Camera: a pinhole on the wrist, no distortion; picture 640 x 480 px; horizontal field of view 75.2 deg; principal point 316.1 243.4 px. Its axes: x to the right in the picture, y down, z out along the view. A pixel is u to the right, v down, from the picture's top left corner.
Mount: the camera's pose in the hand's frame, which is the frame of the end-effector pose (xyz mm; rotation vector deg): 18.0 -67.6 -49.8 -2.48 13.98 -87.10
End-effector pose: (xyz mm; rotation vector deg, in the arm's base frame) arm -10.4 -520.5 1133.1 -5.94 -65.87 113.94
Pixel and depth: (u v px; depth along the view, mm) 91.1 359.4 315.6
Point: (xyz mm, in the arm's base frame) -271.8 -611.3 1284.2
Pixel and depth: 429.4 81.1 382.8
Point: 16.1 -732.4 1482.3
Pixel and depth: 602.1 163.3 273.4
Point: 62.9 -570.8 1476.2
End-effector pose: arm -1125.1 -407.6 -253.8 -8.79 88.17 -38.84
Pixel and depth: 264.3 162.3 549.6
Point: -662.5 -637.1 -195.5
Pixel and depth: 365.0 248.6 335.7
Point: -922.8 -656.1 -236.9
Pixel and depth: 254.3 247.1 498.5
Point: -733.2 -649.6 -295.4
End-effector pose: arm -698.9 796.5 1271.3 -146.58 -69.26 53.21
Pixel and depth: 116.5 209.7 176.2
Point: -767.8 810.7 1150.3
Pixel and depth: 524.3 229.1 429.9
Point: -1076.4 1045.8 1087.8
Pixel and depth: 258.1 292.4 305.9
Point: -834.1 890.0 1048.1
